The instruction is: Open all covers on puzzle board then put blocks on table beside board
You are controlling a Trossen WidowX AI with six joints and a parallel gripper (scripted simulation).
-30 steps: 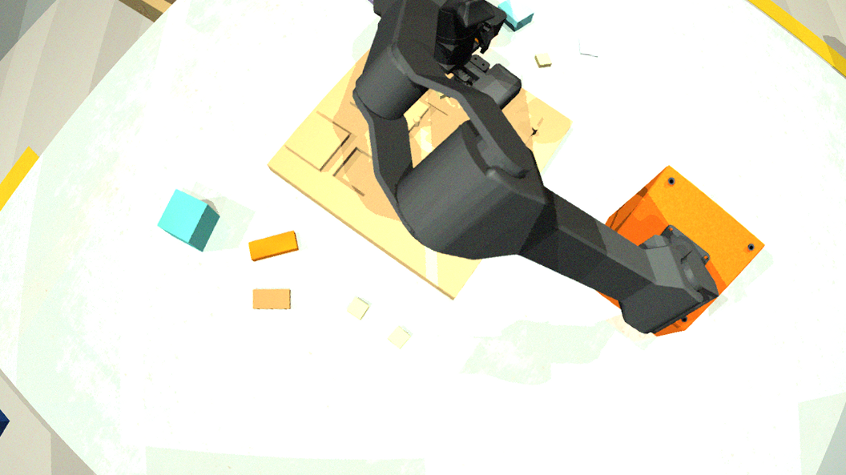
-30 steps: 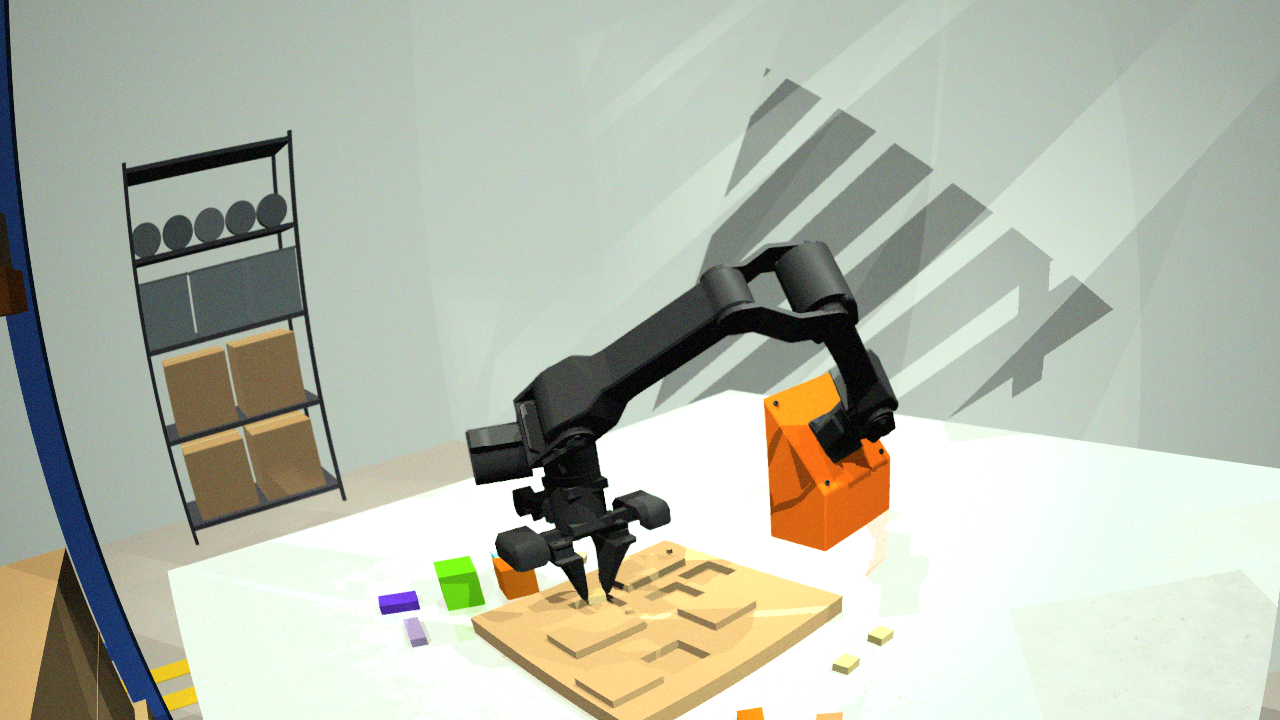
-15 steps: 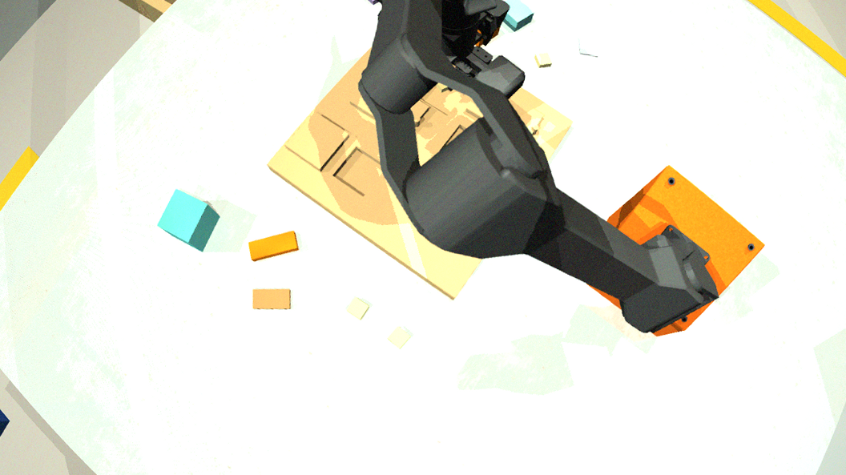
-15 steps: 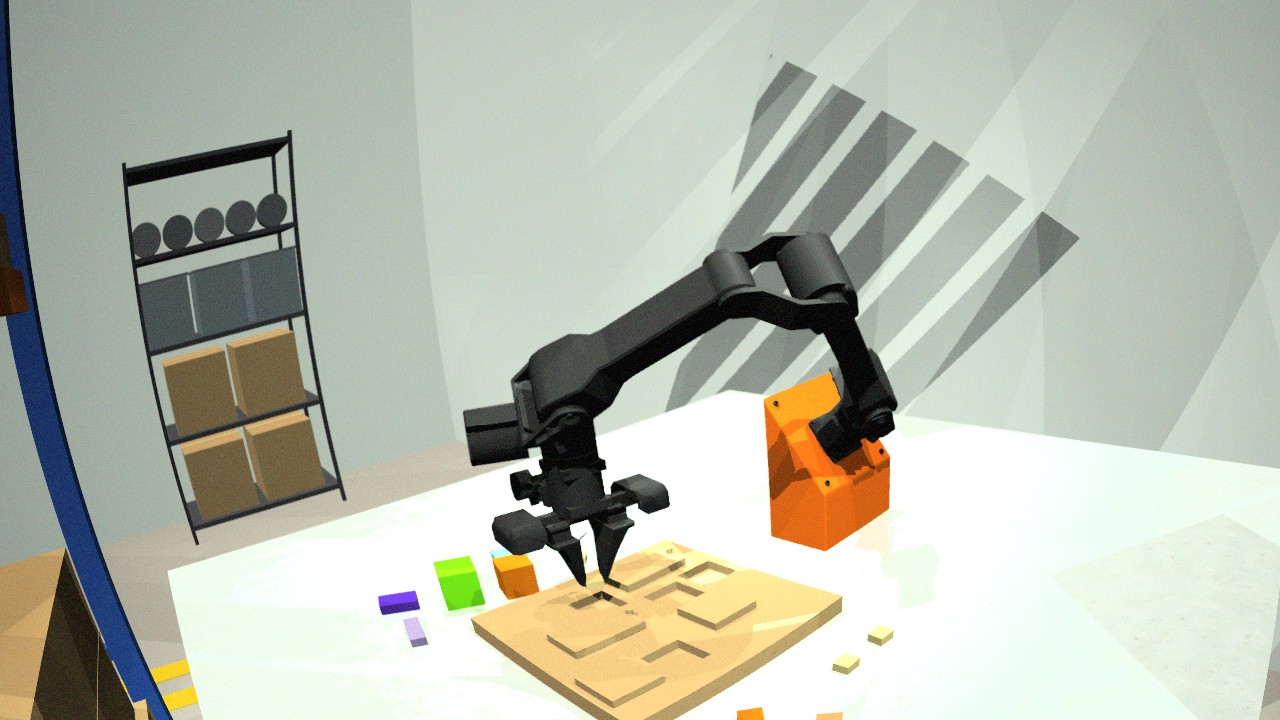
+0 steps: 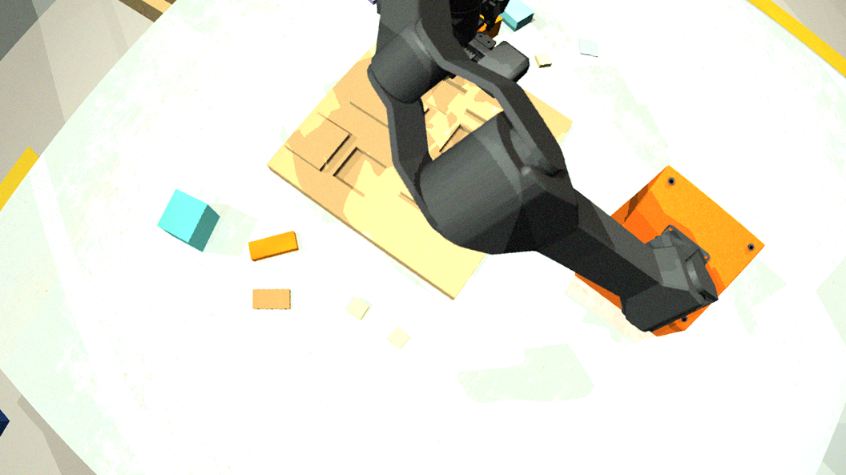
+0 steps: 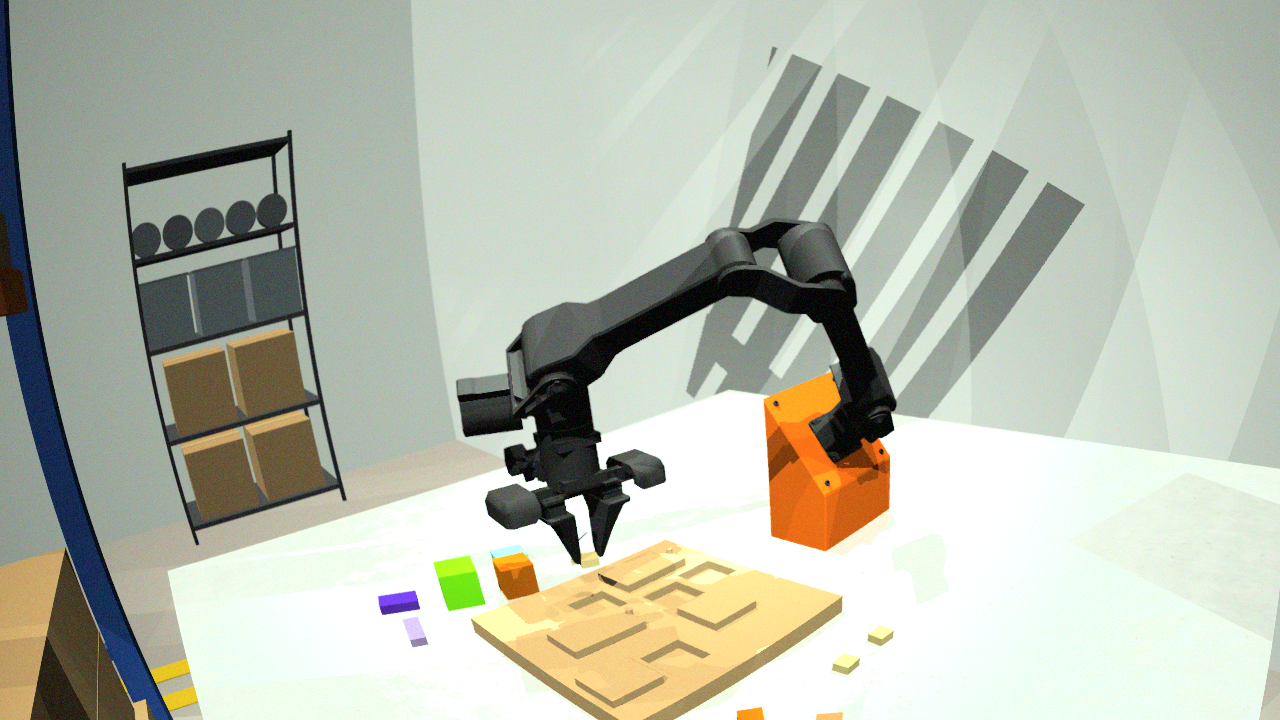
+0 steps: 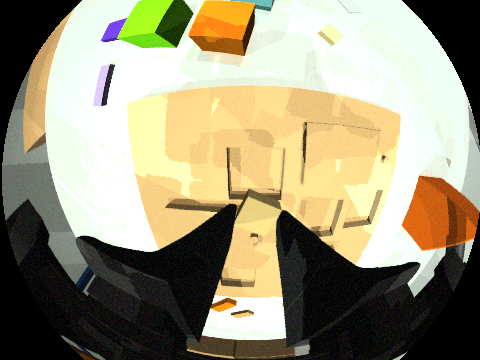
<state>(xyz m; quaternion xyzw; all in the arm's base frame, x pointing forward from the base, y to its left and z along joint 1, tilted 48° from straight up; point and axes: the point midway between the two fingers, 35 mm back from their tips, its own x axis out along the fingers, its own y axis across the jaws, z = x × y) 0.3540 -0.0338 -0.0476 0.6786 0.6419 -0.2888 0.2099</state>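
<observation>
The grey tile lies 23 cm to the right of my gripper tip, 12 cm behind it and 8 cm below it. The rest, counted from my gripper tip: orange cube: 14 cm to the right, 6 cm below, 3 cm ahead; then green cube: 16 cm to the right, 10 cm ahead, 6 cm below; then pale cyan block: 20 cm to the right, 7 cm below.
</observation>
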